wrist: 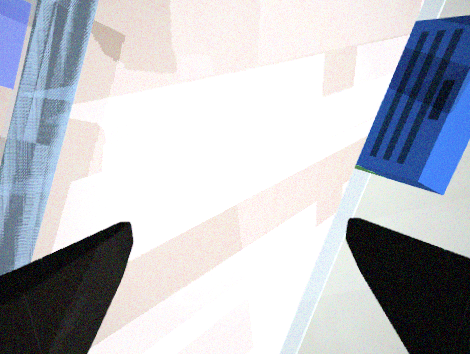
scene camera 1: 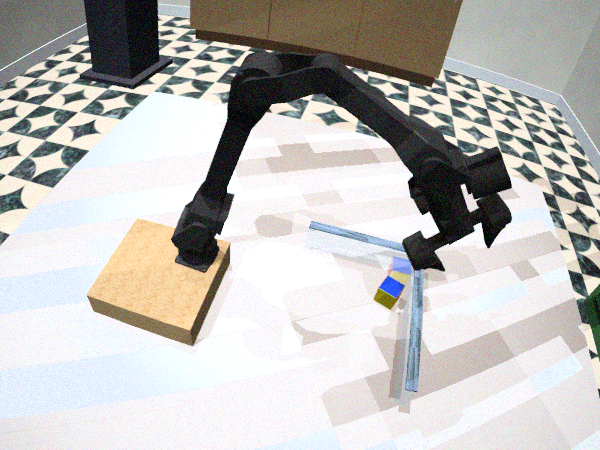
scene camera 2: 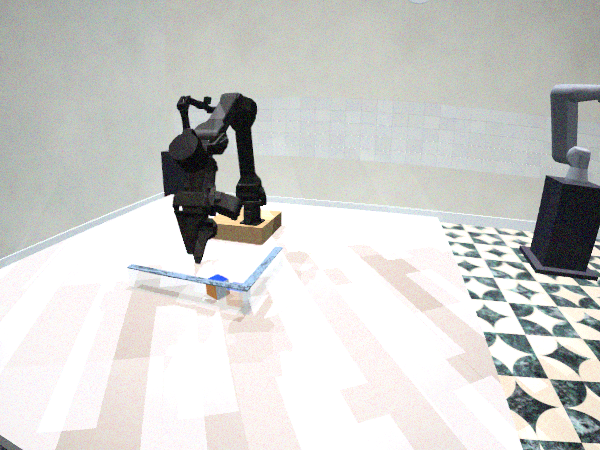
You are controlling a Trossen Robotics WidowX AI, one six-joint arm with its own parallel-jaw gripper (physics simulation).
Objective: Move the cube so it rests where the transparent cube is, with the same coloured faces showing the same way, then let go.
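Where they show: gripper, between the fingertips: (wrist: 241, 229) (scene camera 1: 465, 258) (scene camera 2: 194, 259); arm's base, origin of its link: (scene camera 1: 197, 255) (scene camera 2: 252, 222).
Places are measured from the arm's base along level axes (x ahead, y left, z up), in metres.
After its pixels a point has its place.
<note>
The cube (scene camera 1: 389, 292) (scene camera 2: 216, 290) sits on the table, blue on top, with a yellow side in scene camera 1 and an orange side in scene camera 2. The transparent cube (scene camera 1: 401, 265) (scene camera 2: 235, 299) is beside it, nearer the corner of the two blue-topped clear walls, also blue on top with a pale yellow side. In the wrist view, a pale blue patch at upper left, seemingly the transparent cube (wrist: 11, 47) @[x 0.384, y 0.150, z -0.017 m], shows past a wall strip. My gripper (scene camera 1: 464, 257) @[x 0.466, y 0.117, z 0.084 m] (scene camera 2: 196, 258) @[x 0.466, y 0.117, z 0.084 m] (wrist: 241, 229) @[x 0.466, y 0.117, z 0.084 m] is open and empty, above the table beyond the wall corner in scene camera 1.
Blue-topped clear walls (scene camera 1: 416, 330) @[x 0.412, y -0.010, z 0.003 m] (scene camera 2: 167, 272) @[x 0.409, y -0.012, z 0.003 m] (wrist: 42, 120) @[x 0.401, y 0.125, z 0.003 m] form an L around the cubes' corner. The arm stands on a wooden block (scene camera 1: 150, 275) @[x -0.056, y -0.077, z -0.002 m] (scene camera 2: 245, 232) @[x 0.048, y -0.001, z -0.020 m]. A brown cabinet (scene camera 1: 320, 25) and dark pedestal (scene camera 1: 120, 40) stand beyond the table. A blue cabinet (wrist: 415, 95) shows in the wrist view.
</note>
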